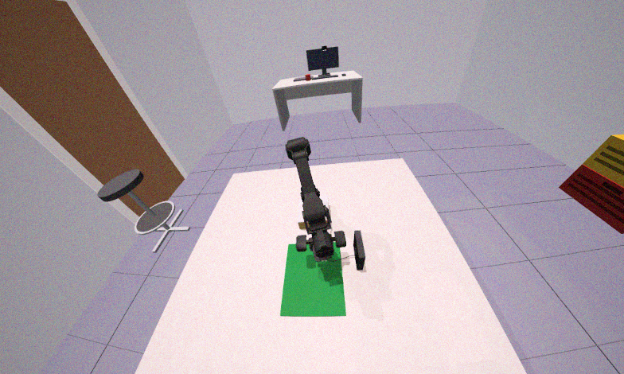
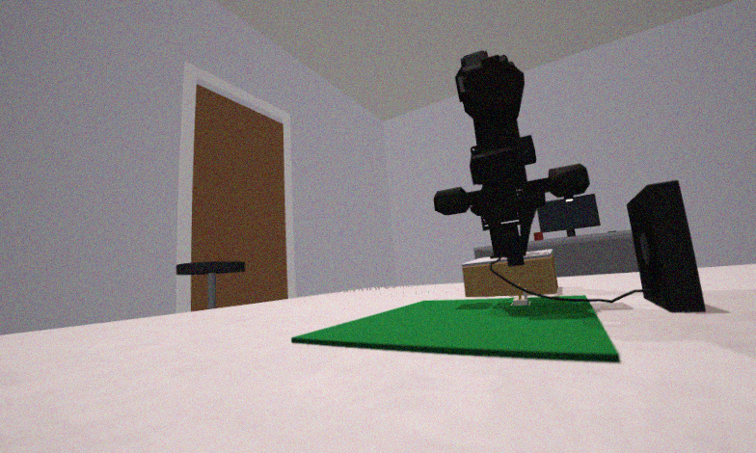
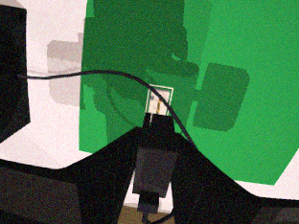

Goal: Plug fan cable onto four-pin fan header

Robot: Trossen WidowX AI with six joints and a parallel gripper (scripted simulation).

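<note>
Now: the pale four-pin header 6 cm below my gripper tip. Also, from my gripper tip: black plug 1 cm behind, 1 cm above; then green board 8 cm below, 7 cm ahead, 5 cm to the right; then black fan 14 cm to the left, 1 cm ahead.
</note>
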